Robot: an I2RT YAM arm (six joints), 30 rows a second.
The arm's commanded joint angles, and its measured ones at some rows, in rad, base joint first. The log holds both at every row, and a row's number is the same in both.
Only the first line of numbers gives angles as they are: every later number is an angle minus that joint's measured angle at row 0.
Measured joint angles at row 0:
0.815, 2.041, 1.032, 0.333, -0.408, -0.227
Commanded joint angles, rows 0 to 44:
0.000, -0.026, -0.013, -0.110, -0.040, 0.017
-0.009, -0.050, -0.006, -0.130, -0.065, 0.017
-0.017, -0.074, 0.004, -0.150, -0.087, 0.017
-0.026, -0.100, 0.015, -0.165, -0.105, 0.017
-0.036, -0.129, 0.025, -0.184, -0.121, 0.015
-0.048, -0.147, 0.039, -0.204, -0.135, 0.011
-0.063, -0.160, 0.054, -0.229, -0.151, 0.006
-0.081, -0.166, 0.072, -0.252, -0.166, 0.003
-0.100, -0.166, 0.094, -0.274, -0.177, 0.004
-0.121, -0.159, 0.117, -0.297, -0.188, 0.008
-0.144, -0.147, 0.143, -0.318, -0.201, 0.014
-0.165, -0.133, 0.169, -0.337, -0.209, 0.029
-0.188, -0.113, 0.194, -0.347, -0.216, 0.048
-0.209, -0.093, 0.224, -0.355, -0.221, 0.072
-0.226, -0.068, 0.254, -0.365, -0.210, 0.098
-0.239, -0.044, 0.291, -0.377, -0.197, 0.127
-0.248, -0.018, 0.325, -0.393, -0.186, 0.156
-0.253, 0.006, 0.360, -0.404, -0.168, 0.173
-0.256, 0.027, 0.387, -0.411, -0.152, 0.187
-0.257, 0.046, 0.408, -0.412, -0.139, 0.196
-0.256, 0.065, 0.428, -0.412, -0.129, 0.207
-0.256, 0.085, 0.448, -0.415, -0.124, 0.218
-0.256, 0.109, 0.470, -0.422, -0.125, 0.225
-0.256, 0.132, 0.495, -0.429, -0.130, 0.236
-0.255, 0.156, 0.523, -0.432, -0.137, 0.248
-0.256, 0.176, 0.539, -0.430, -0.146, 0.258
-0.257, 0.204, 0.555, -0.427, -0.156, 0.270
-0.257, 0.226, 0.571, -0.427, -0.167, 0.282
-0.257, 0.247, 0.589, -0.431, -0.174, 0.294
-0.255, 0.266, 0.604, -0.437, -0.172, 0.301
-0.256, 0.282, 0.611, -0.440, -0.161, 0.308
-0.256, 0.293, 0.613, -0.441, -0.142, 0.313
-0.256, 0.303, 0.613, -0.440, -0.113, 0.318
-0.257, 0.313, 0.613, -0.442, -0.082, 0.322
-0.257, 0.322, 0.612, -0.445, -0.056, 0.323
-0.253, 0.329, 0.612, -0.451, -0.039, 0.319
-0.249, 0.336, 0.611, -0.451, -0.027, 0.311
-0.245, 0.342, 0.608, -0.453, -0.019, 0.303
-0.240, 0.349, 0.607, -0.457, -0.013, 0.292
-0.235, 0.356, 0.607, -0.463, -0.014, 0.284
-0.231, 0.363, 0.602, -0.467, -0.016, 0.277
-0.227, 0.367, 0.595, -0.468, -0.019, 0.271
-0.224, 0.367, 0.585, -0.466, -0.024, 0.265
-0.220, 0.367, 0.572, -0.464, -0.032, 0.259
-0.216, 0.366, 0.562, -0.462, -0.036, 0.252
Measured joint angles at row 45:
-0.245, 0.302, 0.607, -0.397, -0.073, 0.283
